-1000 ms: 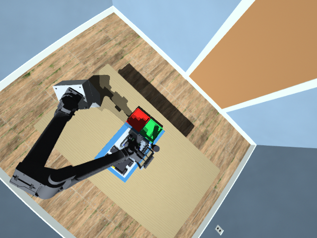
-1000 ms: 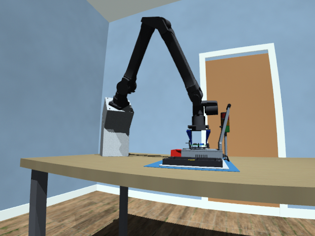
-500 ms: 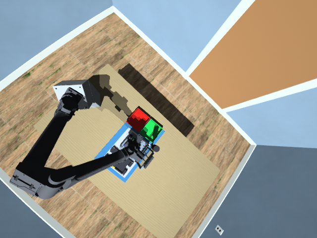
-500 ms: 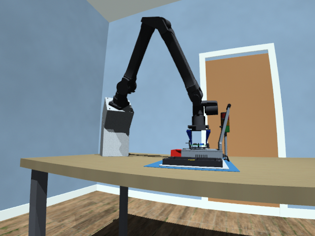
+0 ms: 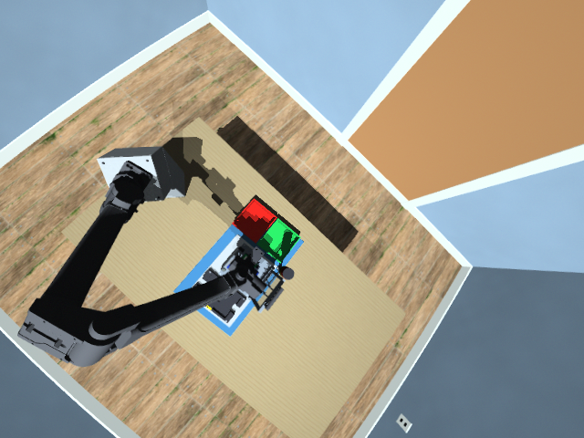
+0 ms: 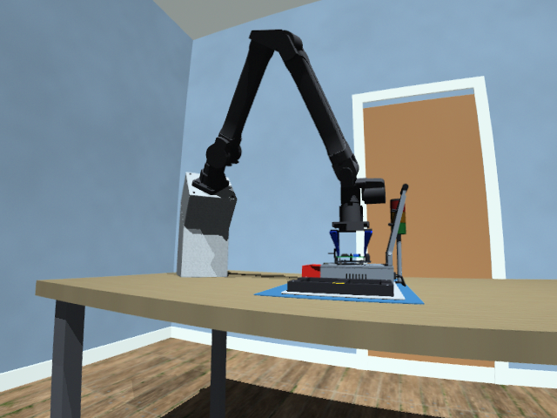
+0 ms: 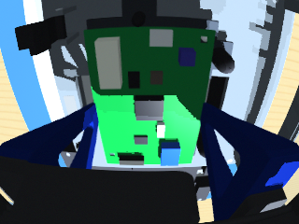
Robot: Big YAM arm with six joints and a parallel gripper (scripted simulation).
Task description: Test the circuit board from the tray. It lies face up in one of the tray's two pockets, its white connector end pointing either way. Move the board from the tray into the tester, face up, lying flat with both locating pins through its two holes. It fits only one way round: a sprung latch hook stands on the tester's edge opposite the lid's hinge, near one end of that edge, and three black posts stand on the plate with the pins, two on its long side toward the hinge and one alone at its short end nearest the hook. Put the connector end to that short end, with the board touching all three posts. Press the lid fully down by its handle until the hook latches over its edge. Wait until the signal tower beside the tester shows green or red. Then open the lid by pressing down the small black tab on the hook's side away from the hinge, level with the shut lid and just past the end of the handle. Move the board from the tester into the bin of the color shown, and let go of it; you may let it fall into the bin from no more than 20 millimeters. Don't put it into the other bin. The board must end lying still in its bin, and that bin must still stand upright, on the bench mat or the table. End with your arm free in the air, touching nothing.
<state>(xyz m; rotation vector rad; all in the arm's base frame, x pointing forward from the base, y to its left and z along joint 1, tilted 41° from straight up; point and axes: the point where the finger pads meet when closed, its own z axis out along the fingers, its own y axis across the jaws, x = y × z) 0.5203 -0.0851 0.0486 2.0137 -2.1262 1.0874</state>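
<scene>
The green circuit board is right at my hand. From my hand the other things lie so: black latch hook (7 cm to the left, 5 cm behind); then tester plate (2 cm below, 1 cm to the left, 1 cm ahead); then tester lid (12 cm ahead, 10 cm above, 2 cm to the right).
</scene>
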